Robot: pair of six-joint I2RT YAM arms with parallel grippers.
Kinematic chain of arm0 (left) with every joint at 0, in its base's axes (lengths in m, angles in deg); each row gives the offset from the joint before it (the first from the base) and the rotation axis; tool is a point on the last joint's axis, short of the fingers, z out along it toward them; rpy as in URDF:
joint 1: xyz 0 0 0.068 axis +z
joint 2: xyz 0.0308 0.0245 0.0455 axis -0.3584 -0.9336 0
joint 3: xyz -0.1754 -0.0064 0.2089 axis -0.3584 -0.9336 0
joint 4: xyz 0.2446 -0.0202 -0.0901 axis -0.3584 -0.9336 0
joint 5: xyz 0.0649 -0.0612 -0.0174 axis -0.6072 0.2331 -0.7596
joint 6: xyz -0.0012 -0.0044 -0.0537 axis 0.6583 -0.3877 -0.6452
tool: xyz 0 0 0 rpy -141.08 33.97 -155.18
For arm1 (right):
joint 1: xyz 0 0 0.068 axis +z
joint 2: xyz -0.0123 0.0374 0.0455 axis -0.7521 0.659 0
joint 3: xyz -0.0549 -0.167 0.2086 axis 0.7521 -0.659 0
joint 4: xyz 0.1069 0.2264 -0.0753 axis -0.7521 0.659 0
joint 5: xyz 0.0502 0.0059 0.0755 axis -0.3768 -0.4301 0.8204
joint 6: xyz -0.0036 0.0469 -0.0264 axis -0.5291 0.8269 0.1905
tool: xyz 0 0 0 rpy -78.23 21.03 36.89
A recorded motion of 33 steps. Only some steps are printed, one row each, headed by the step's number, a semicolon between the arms.
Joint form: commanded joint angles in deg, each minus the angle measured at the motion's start. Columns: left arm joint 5, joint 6, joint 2, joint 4, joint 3, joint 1; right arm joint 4, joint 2, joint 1, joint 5, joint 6, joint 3.
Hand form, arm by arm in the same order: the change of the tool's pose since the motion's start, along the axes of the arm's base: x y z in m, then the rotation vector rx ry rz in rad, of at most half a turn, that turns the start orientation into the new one. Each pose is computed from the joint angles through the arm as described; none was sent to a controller.
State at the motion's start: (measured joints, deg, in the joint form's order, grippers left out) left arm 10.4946 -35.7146 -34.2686 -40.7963 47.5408 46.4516; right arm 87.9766 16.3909 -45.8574 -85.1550 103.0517 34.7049
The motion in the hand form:
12: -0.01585 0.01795 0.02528 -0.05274 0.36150 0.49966; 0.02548 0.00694 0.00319 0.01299 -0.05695 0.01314
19: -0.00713 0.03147 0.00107 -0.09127 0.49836 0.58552; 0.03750 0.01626 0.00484 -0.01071 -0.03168 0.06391
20: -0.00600 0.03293 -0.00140 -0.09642 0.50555 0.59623; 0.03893 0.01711 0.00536 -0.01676 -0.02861 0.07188
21: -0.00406 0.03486 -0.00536 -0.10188 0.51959 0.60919; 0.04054 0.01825 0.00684 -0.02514 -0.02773 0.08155
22: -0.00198 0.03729 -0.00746 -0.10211 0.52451 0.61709; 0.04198 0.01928 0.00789 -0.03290 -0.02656 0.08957
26: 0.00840 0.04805 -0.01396 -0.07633 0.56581 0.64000; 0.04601 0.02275 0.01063 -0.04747 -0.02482 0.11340
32: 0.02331 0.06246 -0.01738 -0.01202 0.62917 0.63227; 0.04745 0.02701 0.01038 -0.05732 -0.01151 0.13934
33: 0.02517 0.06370 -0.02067 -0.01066 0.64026 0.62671; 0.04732 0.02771 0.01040 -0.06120 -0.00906 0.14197
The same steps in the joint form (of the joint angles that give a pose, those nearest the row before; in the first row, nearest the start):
12: -12.88 -23.52 -4.20 -23.08 11.83 3.02; -5.27 5.15 1.11 0.00 0.67 3.01
19: -13.86 -27.40 -10.61 -25.77 13.37 4.37; -4.25 8.19 2.66 0.42 -1.22 6.01
20: -13.81 -27.92 -11.20 -25.68 13.46 4.51; -4.09 8.54 2.78 0.51 -1.69 6.43
21: -13.87 -28.59 -12.17 -25.68 13.67 4.64; -3.93 8.89 2.96 0.56 -2.32 7.01
22: -14.02 -28.86 -12.97 -25.58 14.12 4.82; -3.81 9.22 3.12 0.56 -2.87 7.49
26: -16.18 -29.39 -17.04 -26.81 17.52 5.30; -3.52 10.14 3.65 0.80 -4.06 8.81
32: -20.34 -28.13 -22.71 -30.35 23.98 5.66; -2.83 10.68 4.35 1.15 -4.94 9.41
33: -20.50 -27.86 -23.55 -30.47 24.32 5.66; -2.68 10.69 4.50 1.03 -5.12 9.47

